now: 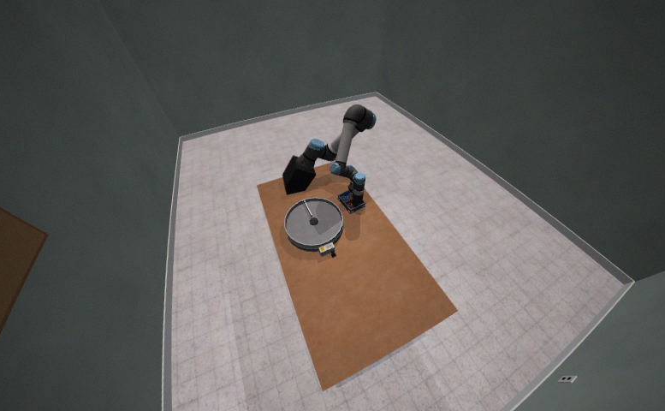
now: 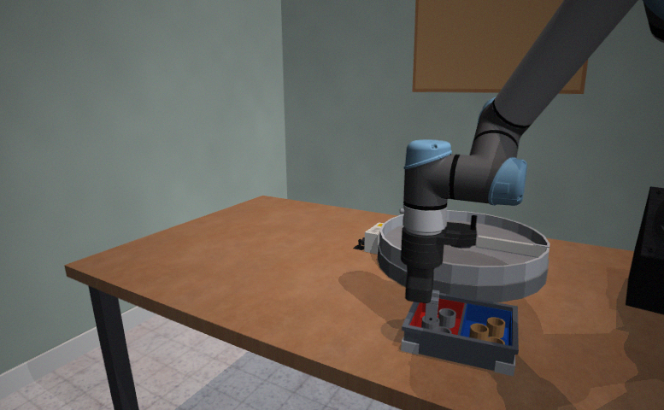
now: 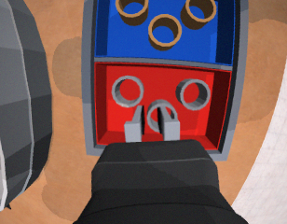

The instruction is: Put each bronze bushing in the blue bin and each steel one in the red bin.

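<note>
Now: hand 6 cm past the bin and 1 cm to the left of it. The rest, counted from my hand: grey turntable (34 cm to the right, 8 cm ahead, 2 cm above).
</note>
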